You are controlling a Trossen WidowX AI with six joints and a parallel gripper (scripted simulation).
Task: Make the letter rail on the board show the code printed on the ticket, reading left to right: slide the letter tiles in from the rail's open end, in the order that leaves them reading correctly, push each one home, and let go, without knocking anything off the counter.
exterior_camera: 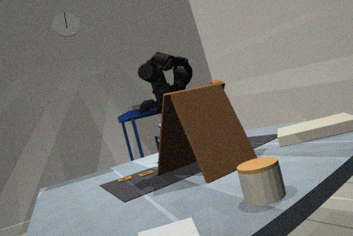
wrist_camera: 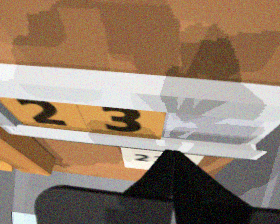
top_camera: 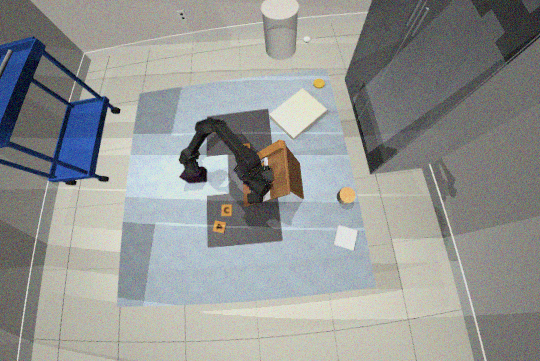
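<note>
My gripper tip is now 4 cm past the white ticket, 1 cm to the right of it and 9 cm above it. From my gripper tip the other things lie so: cream slab: 30 cm ahead, 41 cm to the left, 16 cm below; tan-lidded jar: 41 cm ahead, 13 cm to the right, 14 cm below; white card: 35 cm ahead, 32 cm to the right, 17 cm below.
</note>
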